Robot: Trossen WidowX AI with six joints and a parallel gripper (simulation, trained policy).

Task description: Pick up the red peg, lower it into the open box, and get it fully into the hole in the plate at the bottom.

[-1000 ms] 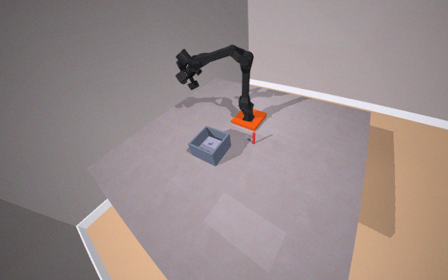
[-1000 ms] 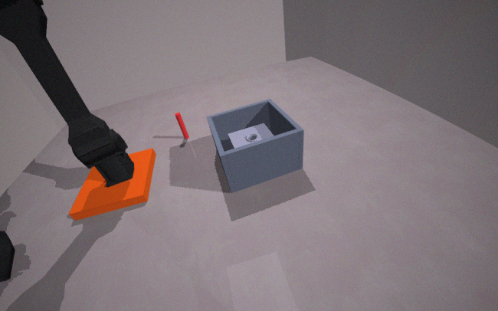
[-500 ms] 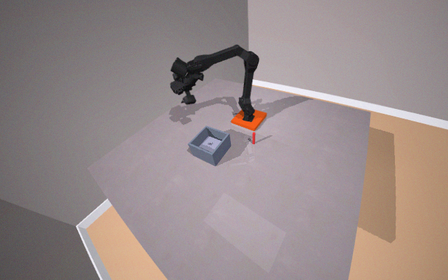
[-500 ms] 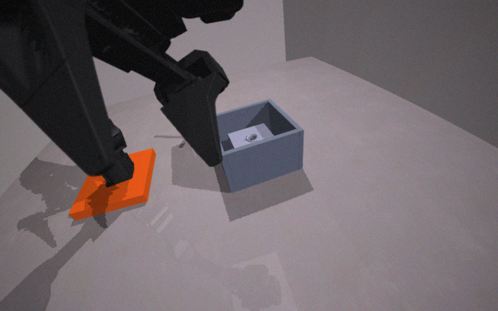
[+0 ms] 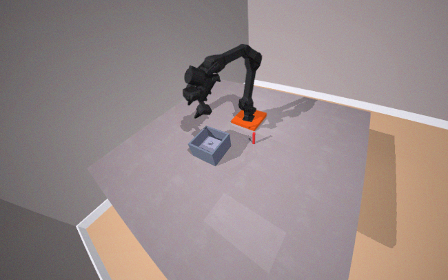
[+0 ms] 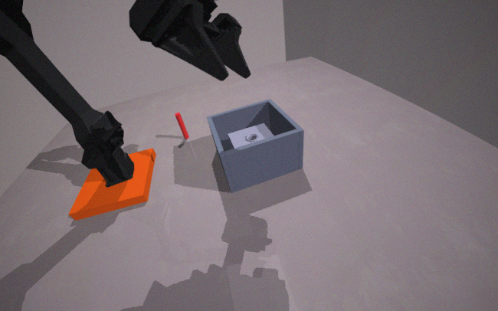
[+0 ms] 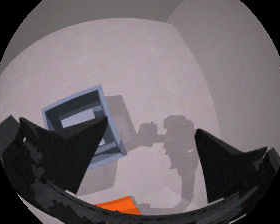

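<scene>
Now: the red peg 100 mm behind my gripper tip, 290 mm to the left of it and 190 mm below it. Round my gripper tip: grey box: 40 mm ahead, 100 mm to the left, 200 mm below; then pale plate: 40 mm ahead, 100 mm to the left, 180 mm below.
</scene>
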